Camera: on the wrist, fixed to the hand. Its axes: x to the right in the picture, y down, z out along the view.
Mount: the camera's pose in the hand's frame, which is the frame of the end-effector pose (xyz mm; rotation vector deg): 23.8 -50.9 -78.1 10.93 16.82 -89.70
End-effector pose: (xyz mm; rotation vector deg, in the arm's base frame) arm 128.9 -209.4 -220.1 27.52 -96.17 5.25
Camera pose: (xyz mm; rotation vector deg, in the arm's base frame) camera 217.7 -236.0 -194.4 96.52 -37.42 -44.90
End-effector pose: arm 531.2 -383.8 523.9 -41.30 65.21 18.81
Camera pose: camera 515.2 -476.2 502.4 -73.46 32.63 -69.45
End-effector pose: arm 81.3 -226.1 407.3 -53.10 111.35 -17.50
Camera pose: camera 34.3 -289.9 461.8 -124.34 54.86 -86.53
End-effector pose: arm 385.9 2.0 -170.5 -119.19 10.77 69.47
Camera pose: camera 476.9 -5.4 -140.1 -84.07 -55.96 -4.60
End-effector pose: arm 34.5 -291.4 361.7 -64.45 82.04 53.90
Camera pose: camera 63.6 -382.5 351.1 -99.99 24.98 -27.17
